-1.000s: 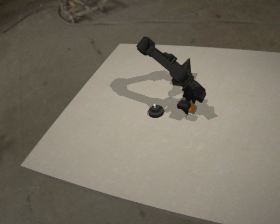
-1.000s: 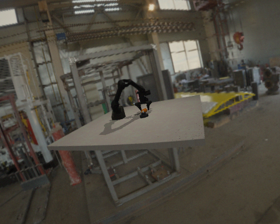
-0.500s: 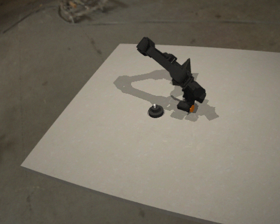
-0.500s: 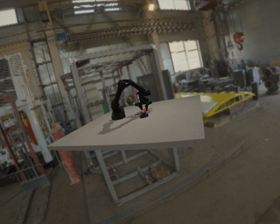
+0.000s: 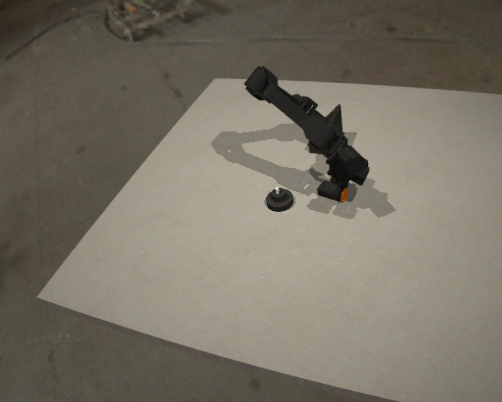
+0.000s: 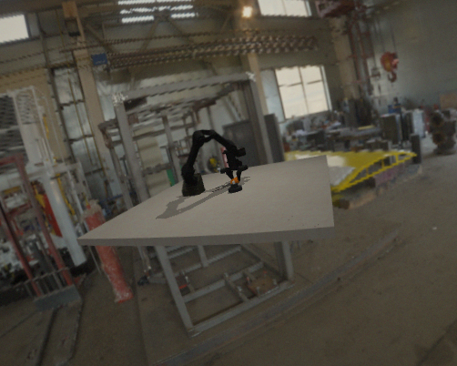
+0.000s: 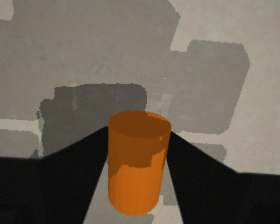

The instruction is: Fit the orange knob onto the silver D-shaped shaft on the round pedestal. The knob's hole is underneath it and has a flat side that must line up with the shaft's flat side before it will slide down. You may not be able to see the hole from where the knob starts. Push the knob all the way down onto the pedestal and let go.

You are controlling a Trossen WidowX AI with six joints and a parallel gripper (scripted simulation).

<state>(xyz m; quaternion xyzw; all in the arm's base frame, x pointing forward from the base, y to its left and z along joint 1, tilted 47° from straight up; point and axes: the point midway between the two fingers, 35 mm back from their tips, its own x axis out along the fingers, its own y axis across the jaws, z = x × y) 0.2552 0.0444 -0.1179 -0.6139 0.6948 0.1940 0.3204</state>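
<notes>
Right now my gripper tip is 19 cm to the left of the round pedestal, 5 cm short of it and 2 cm below it. Also, from my gripper tip: orange knob 1 cm above.
</notes>
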